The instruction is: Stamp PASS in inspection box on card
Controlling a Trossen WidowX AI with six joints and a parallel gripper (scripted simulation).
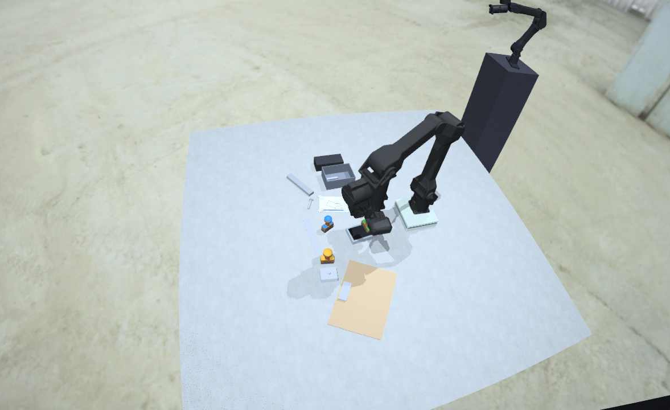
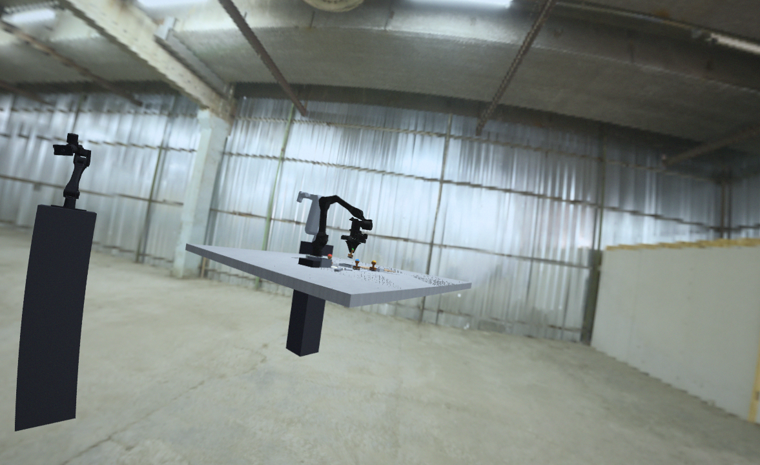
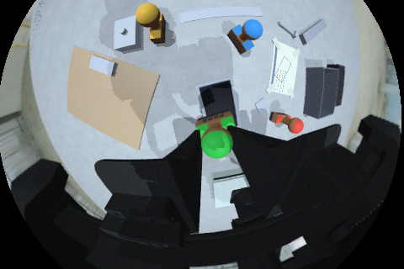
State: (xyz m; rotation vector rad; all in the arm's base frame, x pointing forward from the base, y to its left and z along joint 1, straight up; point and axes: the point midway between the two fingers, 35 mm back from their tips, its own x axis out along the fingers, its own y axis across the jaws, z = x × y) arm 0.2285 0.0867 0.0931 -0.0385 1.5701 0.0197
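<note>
My gripper tip is 2 cm to the left of the ink pad and 9 cm above it. Round my gripper tip: blue-knobbed stamp (11 cm ahead, 6 cm to the right, 7 cm below); green-knobbed stamp (1 cm below); yellow-knobbed stamp (14 cm ahead, 6 cm to the left, 7 cm below).
</note>
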